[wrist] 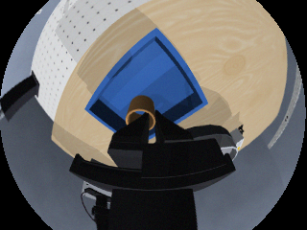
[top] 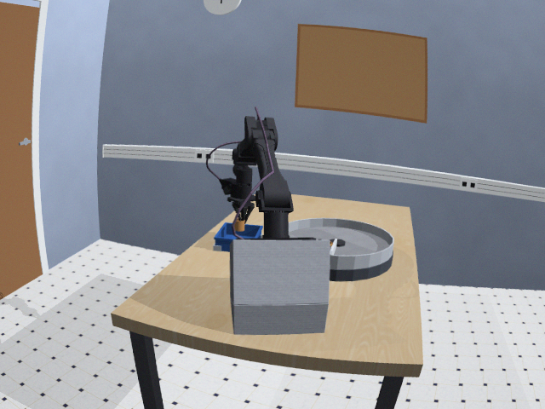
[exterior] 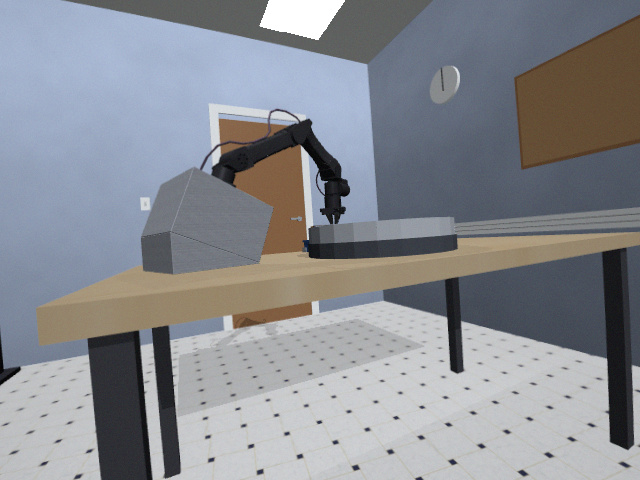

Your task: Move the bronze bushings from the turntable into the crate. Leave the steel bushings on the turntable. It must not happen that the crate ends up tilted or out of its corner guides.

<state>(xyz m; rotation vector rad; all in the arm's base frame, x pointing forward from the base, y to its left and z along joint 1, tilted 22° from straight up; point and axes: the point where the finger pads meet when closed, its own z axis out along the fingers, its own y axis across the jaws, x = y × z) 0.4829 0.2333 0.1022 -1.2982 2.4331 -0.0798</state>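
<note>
My gripper is now 2 cm past the blue crate, 1 cm to the right of it and 6 cm above it. The rest, counted from my hand: grey turntable (3 cm behind, 35 cm to the right, 3 cm below).
</note>
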